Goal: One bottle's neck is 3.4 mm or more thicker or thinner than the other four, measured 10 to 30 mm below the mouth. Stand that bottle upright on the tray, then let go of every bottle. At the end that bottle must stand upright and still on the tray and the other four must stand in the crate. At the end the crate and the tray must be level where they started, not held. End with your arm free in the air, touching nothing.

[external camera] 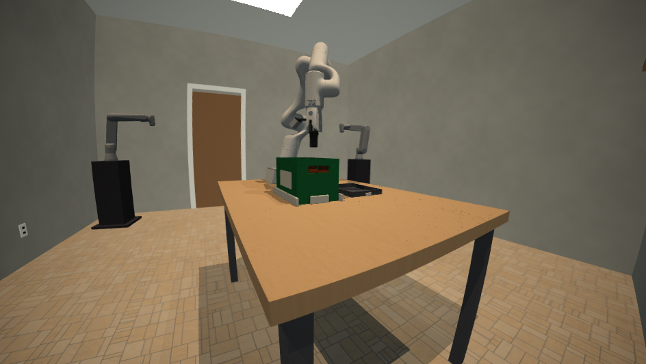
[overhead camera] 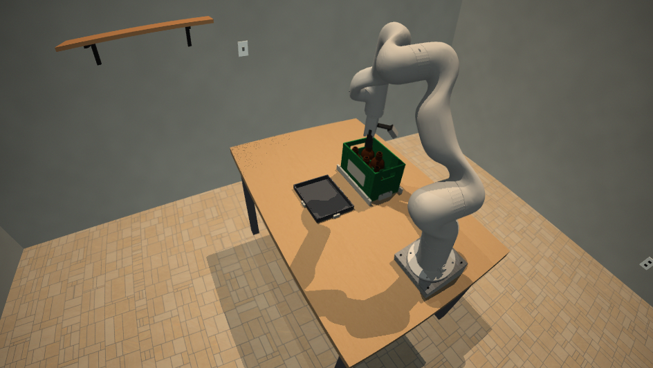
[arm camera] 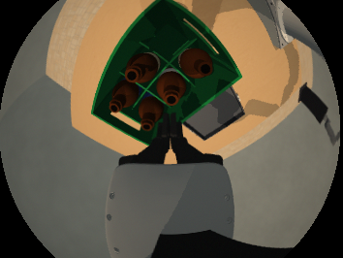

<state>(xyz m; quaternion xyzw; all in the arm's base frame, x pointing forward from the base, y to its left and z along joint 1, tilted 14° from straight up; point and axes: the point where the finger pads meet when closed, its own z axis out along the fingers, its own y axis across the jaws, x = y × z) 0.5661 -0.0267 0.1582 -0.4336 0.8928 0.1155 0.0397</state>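
Now: the green crate 10 mm ahead of my hand, 40 mm to the right of it and 160 mm below it. The rest, counted from my hand: brown bottle 90 mm behind, 10 mm to the right, 160 mm below; black tray 40 mm behind, 230 mm to the left, 230 mm below.
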